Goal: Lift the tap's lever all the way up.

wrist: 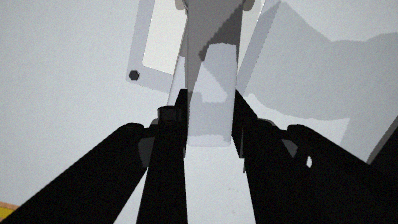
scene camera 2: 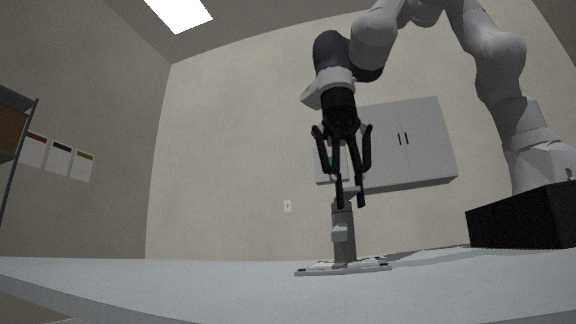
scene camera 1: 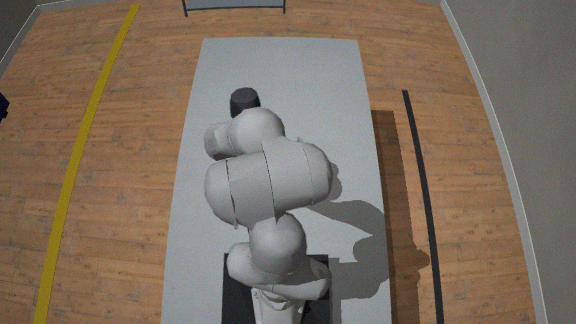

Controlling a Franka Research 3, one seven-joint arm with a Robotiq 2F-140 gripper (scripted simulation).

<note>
I see my gripper and a grey tap.
My gripper also shows in the wrist view.
</note>
